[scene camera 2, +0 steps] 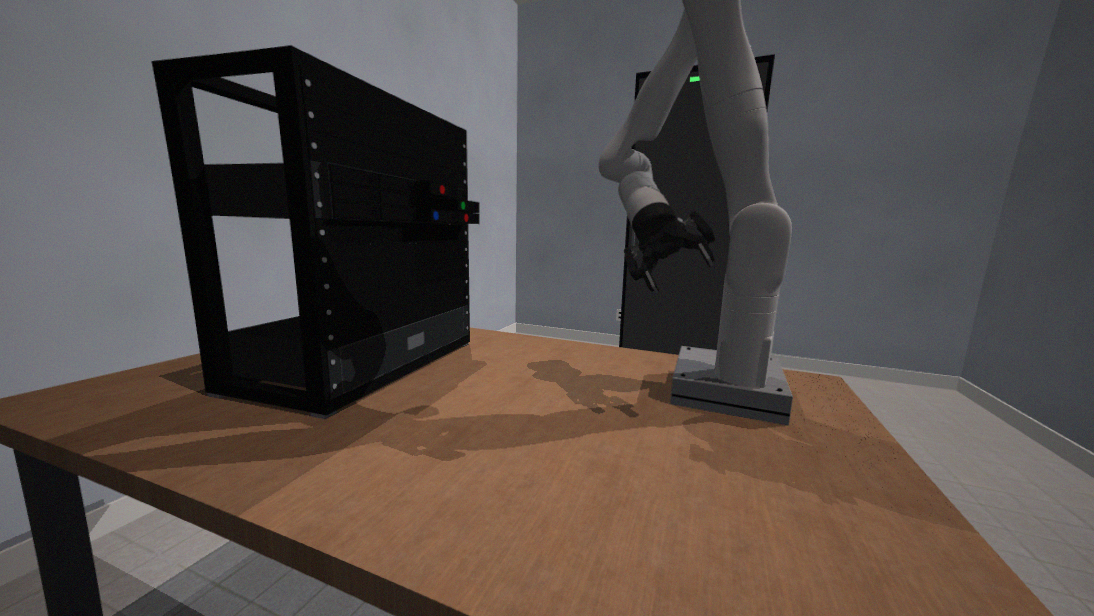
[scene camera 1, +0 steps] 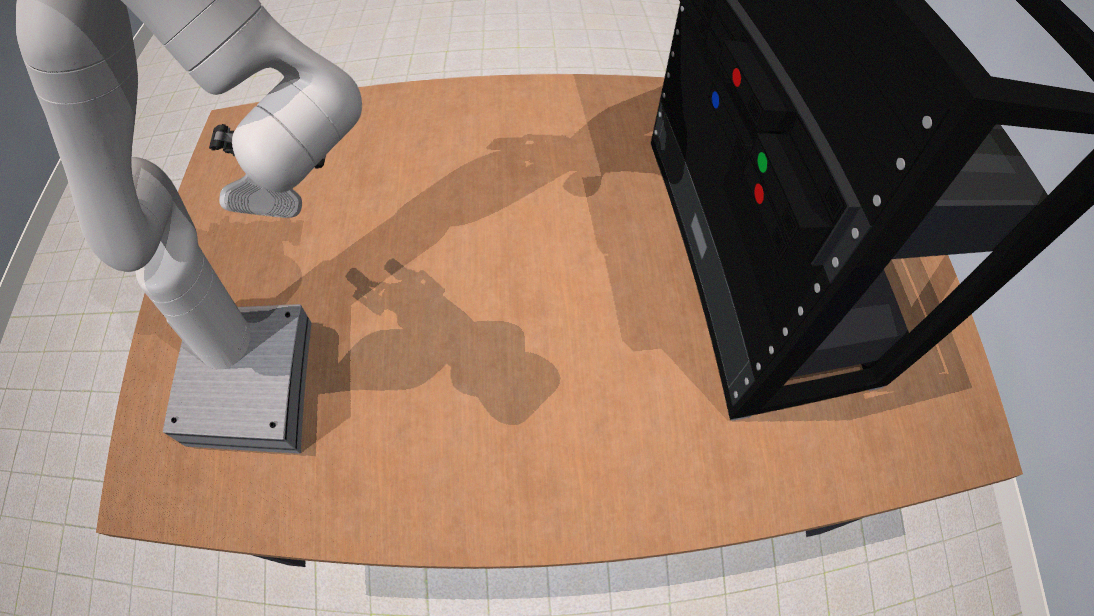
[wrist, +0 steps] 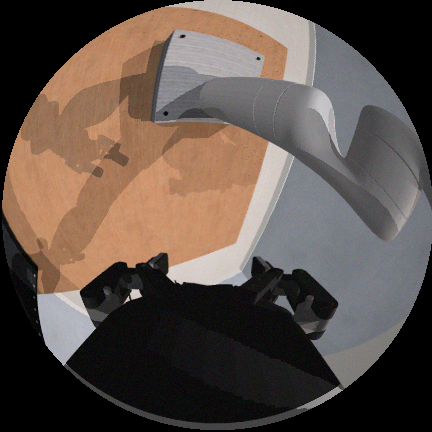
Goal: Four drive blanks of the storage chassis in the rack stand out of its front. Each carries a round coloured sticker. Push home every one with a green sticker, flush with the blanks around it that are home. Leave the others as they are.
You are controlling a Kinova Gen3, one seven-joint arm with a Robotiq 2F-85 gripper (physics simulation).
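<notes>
The storage chassis point(scene camera 2: 355, 192) sits in the black rack point(scene camera 1: 983, 99) point(scene camera 2: 177, 153). Four dark blanks stand out of its front. One with a green sticker point(scene camera 1: 762, 162) point(scene camera 2: 463, 205) is above one with a red sticker point(scene camera 1: 758, 193) point(scene camera 2: 466, 218). Beside them, another red-sticker blank point(scene camera 1: 736, 77) point(scene camera 2: 441, 189) is above a blue-sticker blank point(scene camera 1: 715, 99) point(scene camera 2: 435, 215). Dark surfaces hide the blanks' exact edges. My gripper point(scene camera 2: 679, 271) point(wrist: 209, 264) is open and empty, high above the table near the arm base, well apart from the rack. The wrist hides much of it in scene camera 1.
The arm's base plate point(scene camera 1: 229, 397) point(scene camera 2: 731, 401) point(wrist: 215, 57) is on the wooden table point(scene camera 1: 535, 489) point(scene camera 2: 612, 520) point(wrist: 200, 210), across from the rack's front. A grey panel point(scene camera 1: 708, 252) point(scene camera 2: 394, 348) spans the rack's bottom front. Arm shadows fall on the table between base and rack.
</notes>
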